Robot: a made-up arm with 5 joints.
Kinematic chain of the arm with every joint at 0, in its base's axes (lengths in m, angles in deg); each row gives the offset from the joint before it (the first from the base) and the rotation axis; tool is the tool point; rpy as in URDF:
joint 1: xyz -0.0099 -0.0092 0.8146 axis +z
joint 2: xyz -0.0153 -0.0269 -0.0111 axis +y
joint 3: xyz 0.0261 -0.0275 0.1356 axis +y
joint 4: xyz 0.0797 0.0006 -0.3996 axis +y
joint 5: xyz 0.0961 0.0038 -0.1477 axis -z
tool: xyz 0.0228 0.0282 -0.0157 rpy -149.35 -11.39 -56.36
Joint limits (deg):
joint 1: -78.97..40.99
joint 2: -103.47..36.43
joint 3: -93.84..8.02
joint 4: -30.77..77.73
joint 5: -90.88..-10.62
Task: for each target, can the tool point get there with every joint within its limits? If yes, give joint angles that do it. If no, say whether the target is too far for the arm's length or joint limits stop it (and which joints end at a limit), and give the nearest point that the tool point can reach.
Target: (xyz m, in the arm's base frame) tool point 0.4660 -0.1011 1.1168
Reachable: yes | joints -8.72 -25.34 -82.95 50.57 -69.31
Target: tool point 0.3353 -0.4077 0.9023
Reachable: yes | joints -47.54 -31.05 -51.71 42.86 -28.72
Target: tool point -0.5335 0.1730 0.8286
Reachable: no: joint limits stop it (at a limit: joint 2, joint 3, joint 4, joint 5) | nearest point -0.3048 0.0934 0.5859 | short by 0.343 m
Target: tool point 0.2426 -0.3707 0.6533
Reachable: yes | joints -53.26 -42.72 -3.51 2.35 -33.28
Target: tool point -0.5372 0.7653 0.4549
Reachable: no: too far | nearest point -0.1981 0.2673 0.5311 | short by 0.607 m
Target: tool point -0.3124 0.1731 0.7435
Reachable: no: joint limits stop it (at a limit: joint 2, joint 3, joint 4, joint 5) | nearest point -0.2773 0.1520 0.5859 | short by 0.163 m
